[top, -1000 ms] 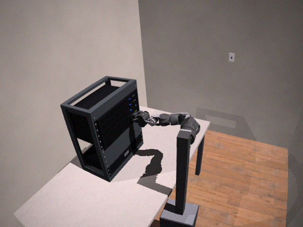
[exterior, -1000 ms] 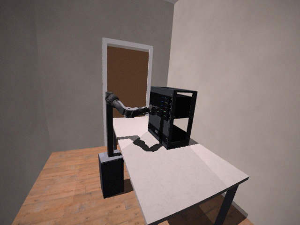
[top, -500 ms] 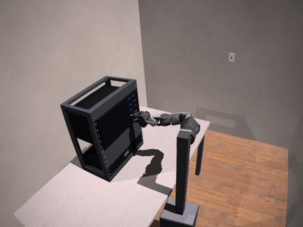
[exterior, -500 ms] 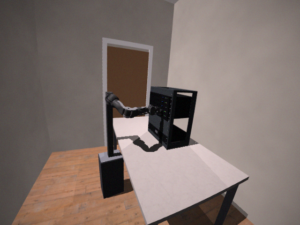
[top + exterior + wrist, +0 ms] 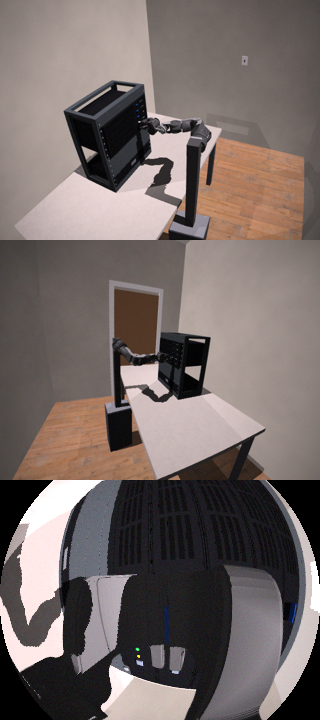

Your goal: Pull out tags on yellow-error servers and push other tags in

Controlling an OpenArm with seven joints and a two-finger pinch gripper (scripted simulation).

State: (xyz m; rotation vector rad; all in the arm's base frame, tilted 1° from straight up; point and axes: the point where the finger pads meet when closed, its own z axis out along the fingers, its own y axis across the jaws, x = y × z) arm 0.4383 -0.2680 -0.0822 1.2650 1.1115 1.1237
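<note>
Now: the white information tag 40 mm below my hand and 20 mm ahead of it.
</note>
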